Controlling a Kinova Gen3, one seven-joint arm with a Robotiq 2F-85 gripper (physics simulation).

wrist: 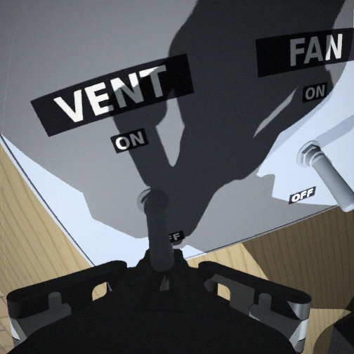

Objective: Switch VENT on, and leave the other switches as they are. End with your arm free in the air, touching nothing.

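Observation:
The VENT switch is a dark, shaded lever in the wrist view. It slants from its round base down past the partly covered OFF label, away from the ON label, so it stands at OFF. My gripper is shut and empty at the lower middle. Its fingertips are at the lever's free end, which overlaps and hides part of them. Whether they touch cannot be told. The FAN switch at the right also points down, to the side of its OFF label.
The grey panel bears the VENT label and the FAN label. The arm's dark shadow covers much of its middle. The wooden table shows beyond the panel's left and lower edges. A dark object shows at the lower right corner.

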